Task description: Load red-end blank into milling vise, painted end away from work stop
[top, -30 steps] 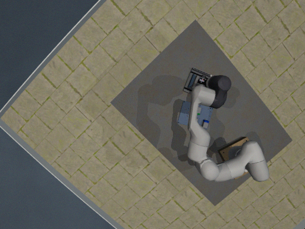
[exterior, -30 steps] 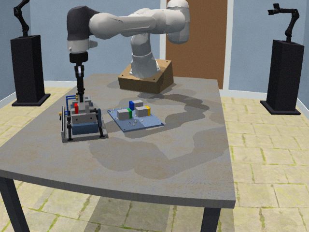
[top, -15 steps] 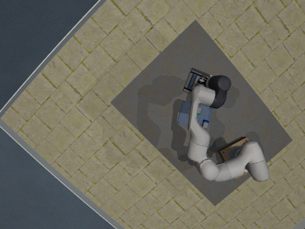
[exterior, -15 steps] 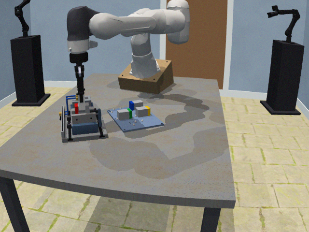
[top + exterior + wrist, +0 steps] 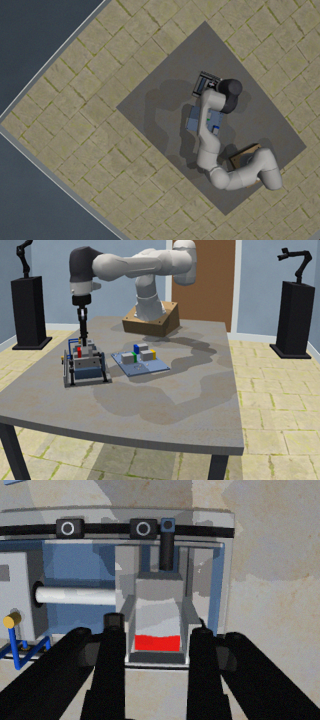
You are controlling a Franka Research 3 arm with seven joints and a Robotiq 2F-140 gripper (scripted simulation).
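My hand is 40 mm above the red-ended blank. The rest, counted from my hand: green blank (160 mm to the left, 140 mm behind, 110 mm below); work stop rod (50 mm to the left, 50 mm below, 10 mm behind); hosed block (150 mm behind, 60 mm below, 40 mm to the right).
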